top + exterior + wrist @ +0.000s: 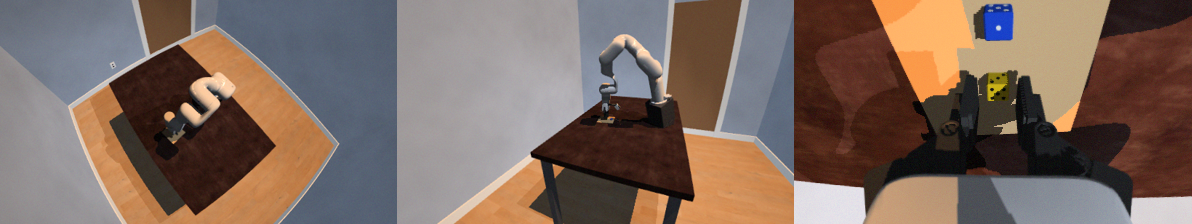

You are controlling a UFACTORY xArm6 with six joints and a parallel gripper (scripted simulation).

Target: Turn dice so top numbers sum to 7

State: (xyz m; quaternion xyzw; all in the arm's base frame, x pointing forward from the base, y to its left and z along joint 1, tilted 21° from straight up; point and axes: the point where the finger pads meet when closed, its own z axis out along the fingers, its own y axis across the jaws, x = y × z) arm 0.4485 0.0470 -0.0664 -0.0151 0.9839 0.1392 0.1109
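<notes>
My hand is 3 cm above the yellow die. From my hand the other things lie so: mat 4 cm below; then blue die 5 cm behind, 3 cm below; then black die 10 cm behind, 1 cm to the right, 3 cm below.
</notes>
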